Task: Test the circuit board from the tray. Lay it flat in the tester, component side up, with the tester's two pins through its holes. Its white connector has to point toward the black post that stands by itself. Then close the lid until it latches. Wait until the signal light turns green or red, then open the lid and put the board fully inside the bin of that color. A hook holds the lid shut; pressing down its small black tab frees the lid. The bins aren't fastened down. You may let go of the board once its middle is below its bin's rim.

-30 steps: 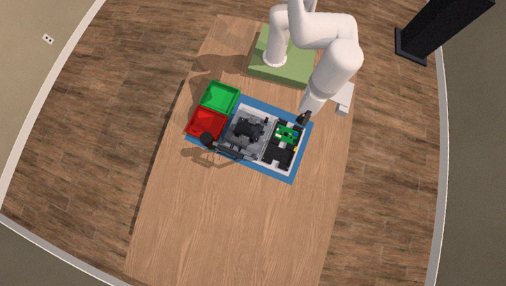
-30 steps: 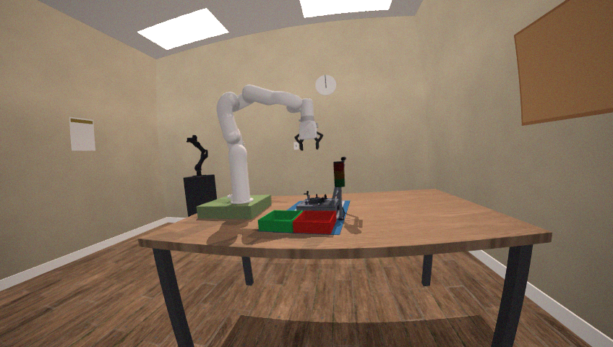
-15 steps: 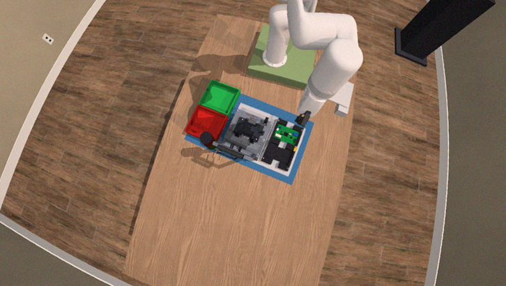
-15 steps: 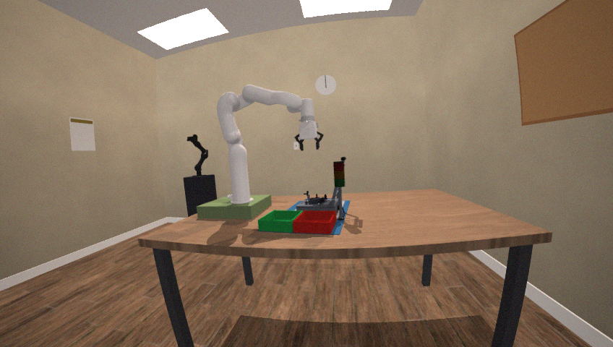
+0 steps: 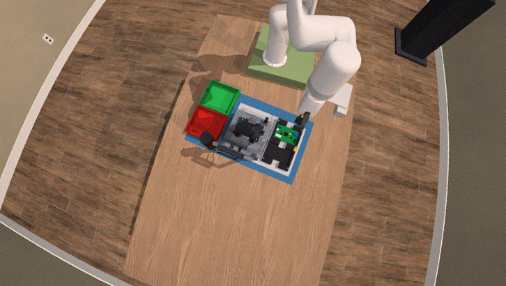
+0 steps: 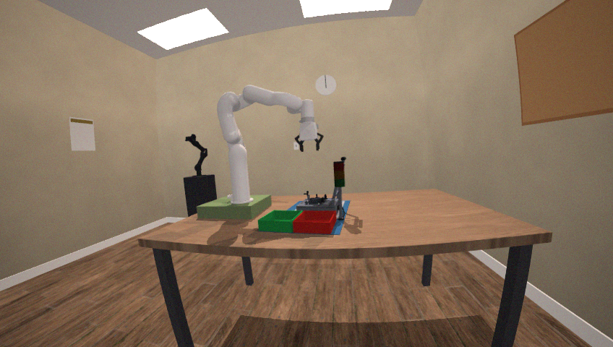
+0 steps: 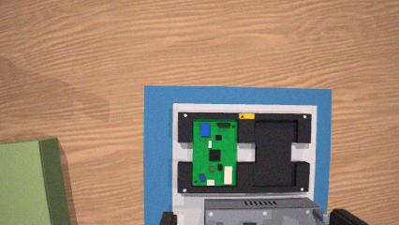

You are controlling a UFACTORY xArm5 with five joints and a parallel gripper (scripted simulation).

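My hand is 31 cm above the green circuit board. From my hand the other things lie so: clear lid: 17 cm ahead, 19 cm to the right, 14 cm below; then red bin: 7 cm ahead, 38 cm to the right, 31 cm below; then green bin: 8 cm behind, 36 cm to the right, 31 cm below.
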